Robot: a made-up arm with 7 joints. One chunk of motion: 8 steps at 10 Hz.
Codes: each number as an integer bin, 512 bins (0 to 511) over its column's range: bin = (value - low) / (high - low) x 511, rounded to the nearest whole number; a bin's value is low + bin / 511 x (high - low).
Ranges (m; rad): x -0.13..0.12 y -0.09..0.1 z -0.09..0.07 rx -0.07..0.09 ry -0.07..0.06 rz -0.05..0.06
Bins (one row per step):
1: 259 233 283 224 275 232
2: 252 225 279 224 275 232
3: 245 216 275 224 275 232
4: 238 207 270 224 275 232
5: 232 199 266 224 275 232
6: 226 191 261 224 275 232
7: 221 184 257 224 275 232
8: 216 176 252 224 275 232
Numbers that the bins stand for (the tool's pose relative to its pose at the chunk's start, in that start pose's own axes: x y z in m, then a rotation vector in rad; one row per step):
1: -0.0033 -0.0034 -0.0014 0.0001 0.0000 -0.0001
2: -0.0067 -0.0063 -0.0026 0.0001 0.0000 -0.0001
3: -0.0101 -0.0097 -0.0039 0.0001 0.0000 -0.0001
4: -0.0136 -0.0130 -0.0055 0.0001 0.0000 -0.0001
5: -0.0165 -0.0160 -0.0067 0.0001 0.0000 -0.0001
6: -0.0194 -0.0190 -0.0083 0.0001 0.0000 -0.0001
7: -0.0219 -0.0216 -0.0095 0.0001 0.0000 -0.0001
8: -0.0243 -0.0246 -0.0111 0.0001 0.0000 -0.0001

